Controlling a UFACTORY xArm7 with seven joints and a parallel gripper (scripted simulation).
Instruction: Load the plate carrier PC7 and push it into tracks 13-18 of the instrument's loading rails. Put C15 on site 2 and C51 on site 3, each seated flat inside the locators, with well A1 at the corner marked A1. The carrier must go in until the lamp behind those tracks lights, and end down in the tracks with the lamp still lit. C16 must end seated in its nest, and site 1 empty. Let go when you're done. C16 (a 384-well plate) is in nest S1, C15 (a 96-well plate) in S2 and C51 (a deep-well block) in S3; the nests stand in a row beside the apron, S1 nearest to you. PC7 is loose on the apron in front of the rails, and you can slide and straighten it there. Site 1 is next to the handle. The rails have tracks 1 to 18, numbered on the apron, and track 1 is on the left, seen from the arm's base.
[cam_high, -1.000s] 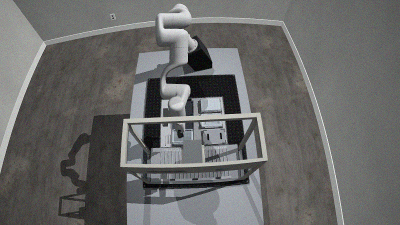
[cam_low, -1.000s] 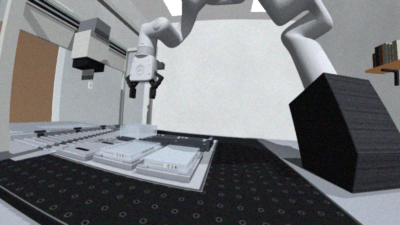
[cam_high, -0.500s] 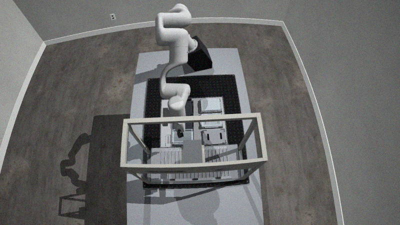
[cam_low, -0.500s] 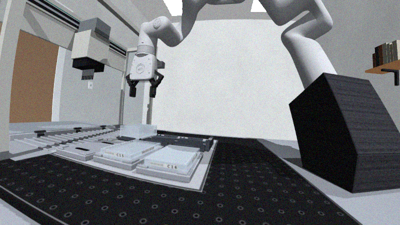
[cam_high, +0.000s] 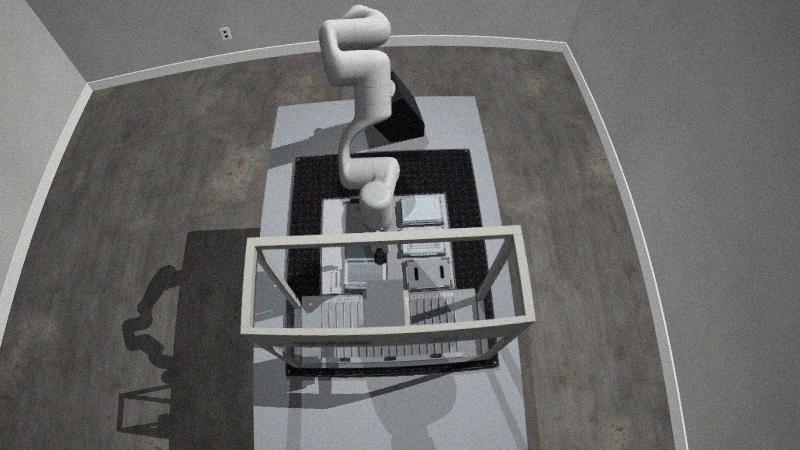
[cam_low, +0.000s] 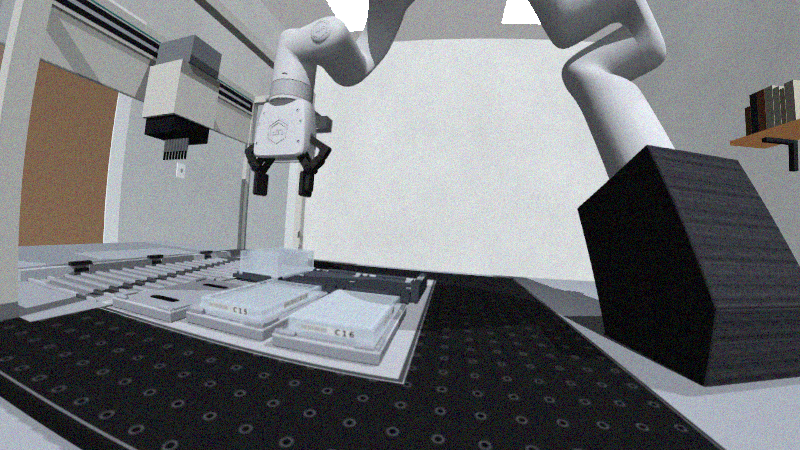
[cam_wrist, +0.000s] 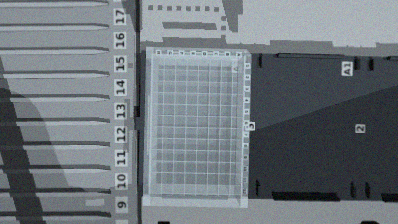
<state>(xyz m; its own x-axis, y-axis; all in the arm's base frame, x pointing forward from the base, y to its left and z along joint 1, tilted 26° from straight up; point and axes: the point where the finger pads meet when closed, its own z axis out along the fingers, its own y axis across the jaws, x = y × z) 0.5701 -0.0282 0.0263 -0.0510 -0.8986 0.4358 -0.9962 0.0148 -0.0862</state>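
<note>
Right now the nest S2 is 7 cm behind my hand, 14 cm to the left of it and 16 cm below it. The rest, counted from my hand: deep-well block C51: 3 cm ahead, 5 cm to the right, 13 cm below; then nest S3: 4 cm ahead, 14 cm to the left, 16 cm below; then dark carrier PC7: 8 cm behind, 5 cm to the right, 15 cm below.
</note>
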